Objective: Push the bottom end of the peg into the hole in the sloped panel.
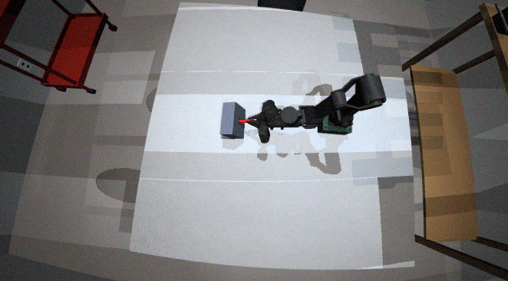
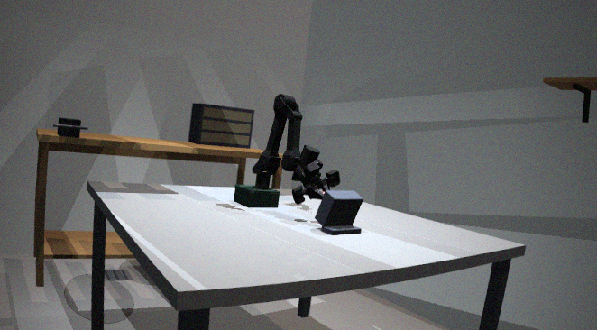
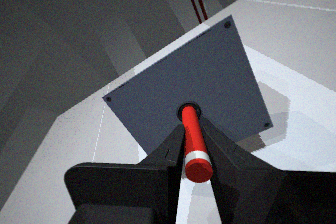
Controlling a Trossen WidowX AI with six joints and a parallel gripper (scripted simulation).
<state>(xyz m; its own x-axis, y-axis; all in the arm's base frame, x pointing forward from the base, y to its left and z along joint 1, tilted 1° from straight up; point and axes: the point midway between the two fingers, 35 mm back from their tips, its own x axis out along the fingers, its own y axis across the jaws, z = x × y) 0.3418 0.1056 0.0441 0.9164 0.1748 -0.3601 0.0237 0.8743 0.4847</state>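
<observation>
My gripper tip is now 60 mm short of the panel, 20 mm above it and 10 mm to the right of it. Also, from my gripper tip: round red peg (20 mm behind).
</observation>
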